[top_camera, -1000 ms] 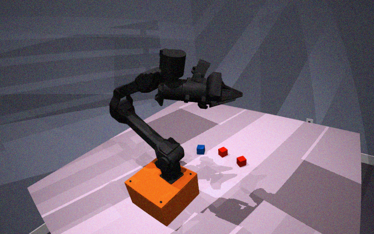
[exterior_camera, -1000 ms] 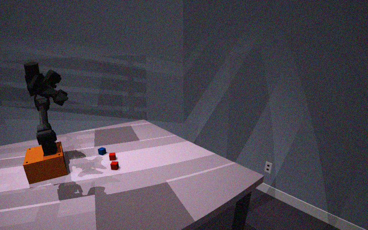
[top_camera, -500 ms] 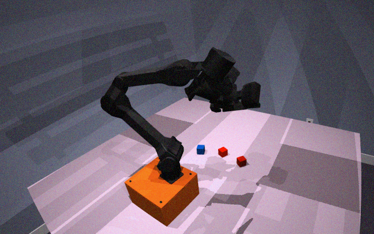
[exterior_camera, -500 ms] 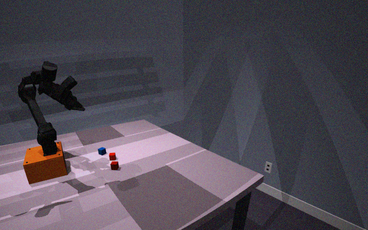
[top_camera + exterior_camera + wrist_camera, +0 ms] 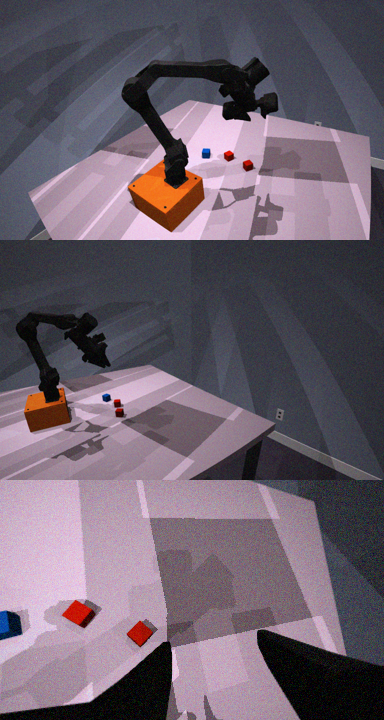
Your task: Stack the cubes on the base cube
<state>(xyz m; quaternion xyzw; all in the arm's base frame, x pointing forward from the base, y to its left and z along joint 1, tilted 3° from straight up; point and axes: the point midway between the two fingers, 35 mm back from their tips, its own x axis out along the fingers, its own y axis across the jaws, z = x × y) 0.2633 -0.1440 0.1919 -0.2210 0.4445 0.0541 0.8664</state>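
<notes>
Right now the blue cube is 270 mm to the left of my gripper tip and 260 mm below it.
</notes>
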